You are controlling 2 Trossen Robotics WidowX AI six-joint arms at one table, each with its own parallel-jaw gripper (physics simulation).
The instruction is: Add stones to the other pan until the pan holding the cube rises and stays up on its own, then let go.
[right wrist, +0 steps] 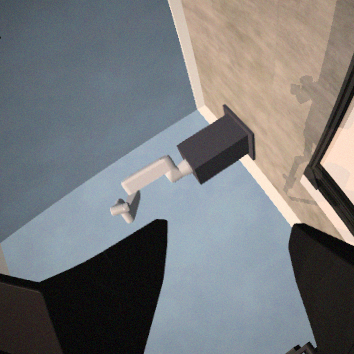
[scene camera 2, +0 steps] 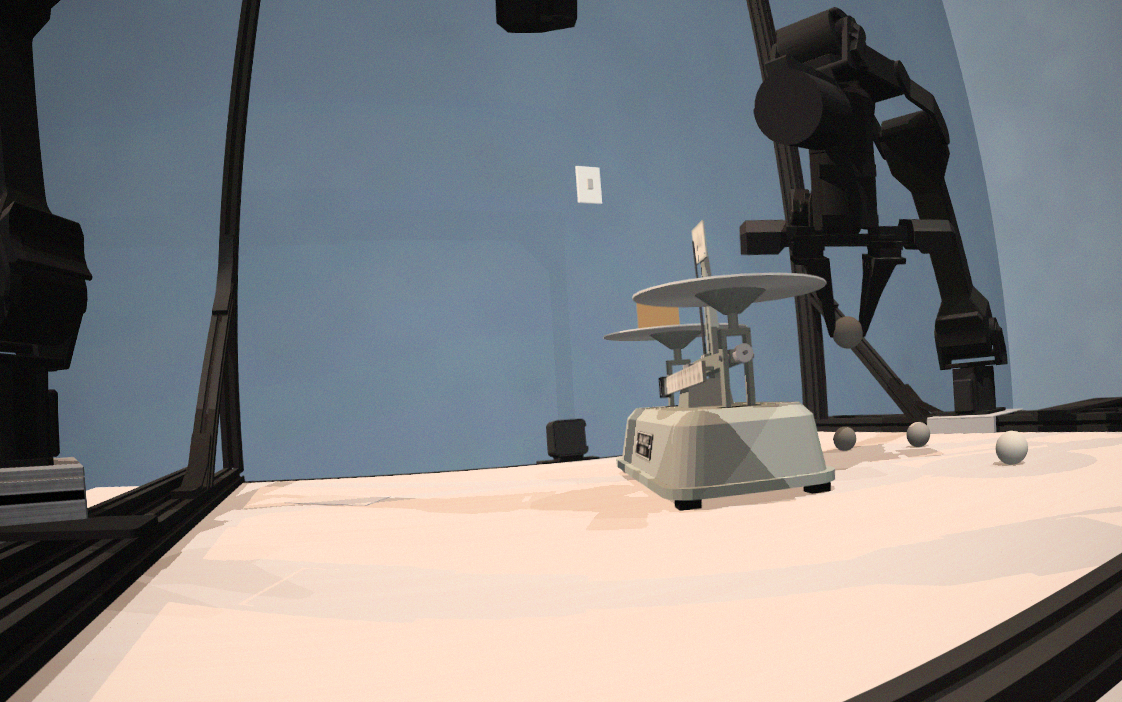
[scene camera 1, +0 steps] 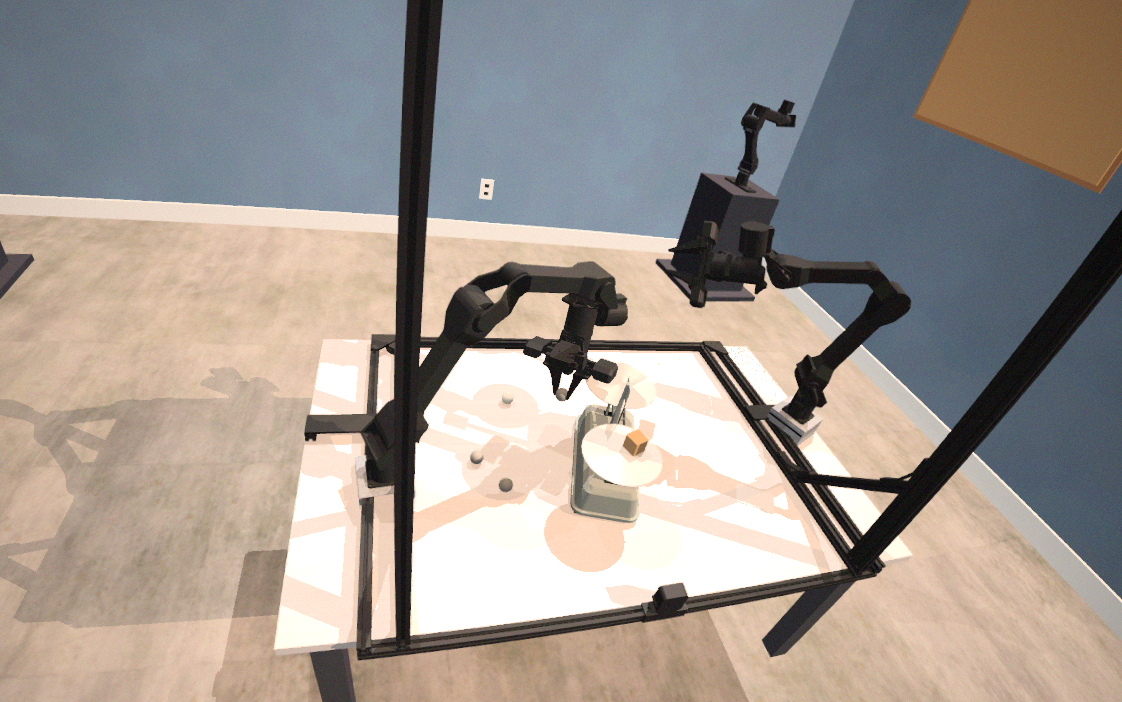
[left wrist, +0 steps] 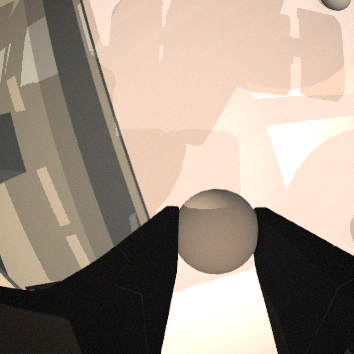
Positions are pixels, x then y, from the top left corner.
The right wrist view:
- my right gripper: 230, 233
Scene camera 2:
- my left gripper: 847, 336
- orange cube: 648, 316
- grey balance scale: 708, 446
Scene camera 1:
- my left gripper: 561, 396
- my right gripper: 666, 260
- grey balance scale: 592, 496
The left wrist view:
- my left gripper: 215, 218
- grey balance scale: 76, 196
